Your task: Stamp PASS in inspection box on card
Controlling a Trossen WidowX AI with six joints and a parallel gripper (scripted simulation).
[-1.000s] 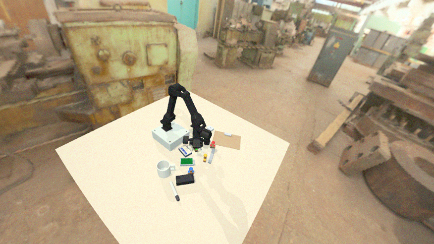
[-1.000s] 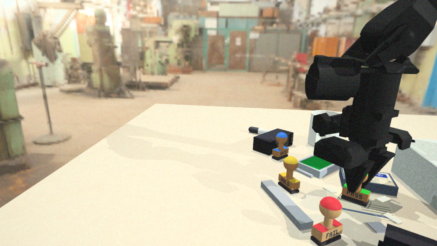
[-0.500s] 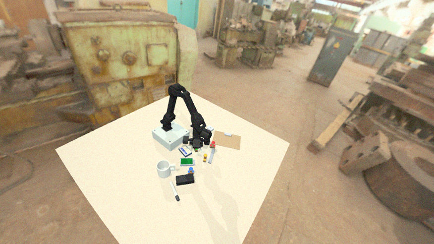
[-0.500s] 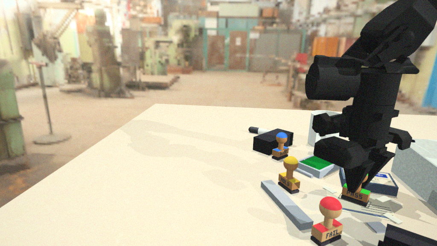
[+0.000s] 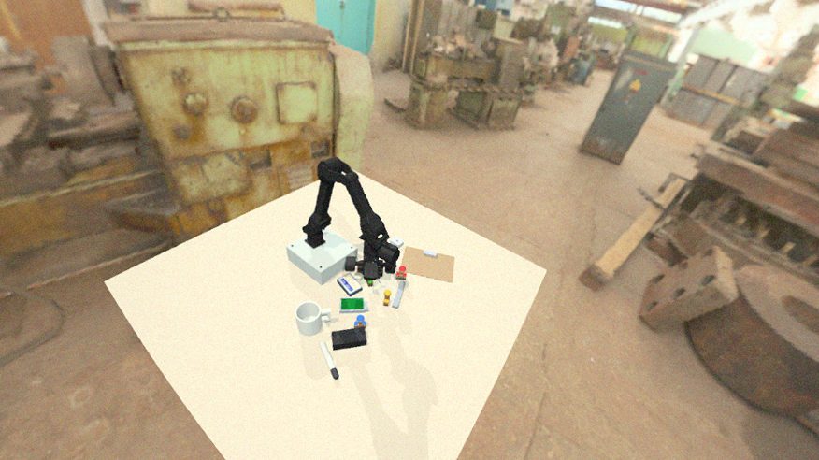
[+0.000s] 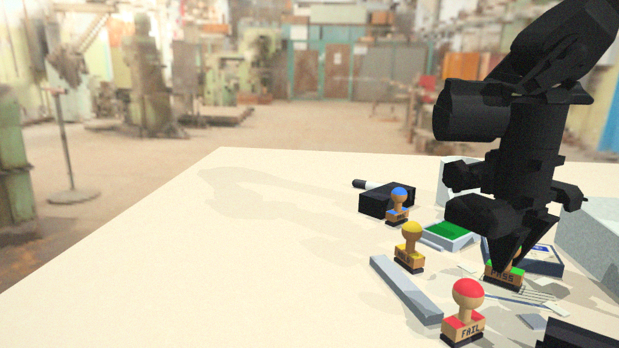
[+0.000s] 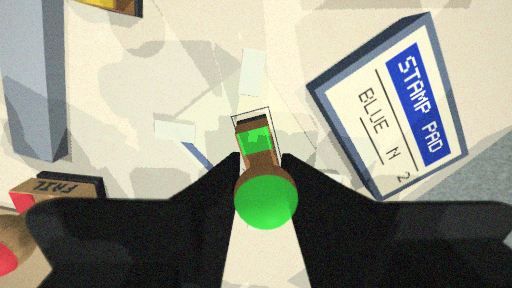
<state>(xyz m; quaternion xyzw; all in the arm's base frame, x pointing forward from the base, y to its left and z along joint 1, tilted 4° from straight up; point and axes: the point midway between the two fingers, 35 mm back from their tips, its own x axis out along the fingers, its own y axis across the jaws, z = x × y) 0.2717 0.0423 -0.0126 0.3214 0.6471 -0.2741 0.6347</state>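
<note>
Right now my gripper tip is 10 mm to the right of the card and 20 mm above it. From my gripper tip the other things lie so: PASS stamp (right at my gripper tip); then yellow HOLD stamp (110 mm ahead, 20 mm to the right); then blue stamp pad box (40 mm behind, 70 mm to the right, 10 mm below).
</note>
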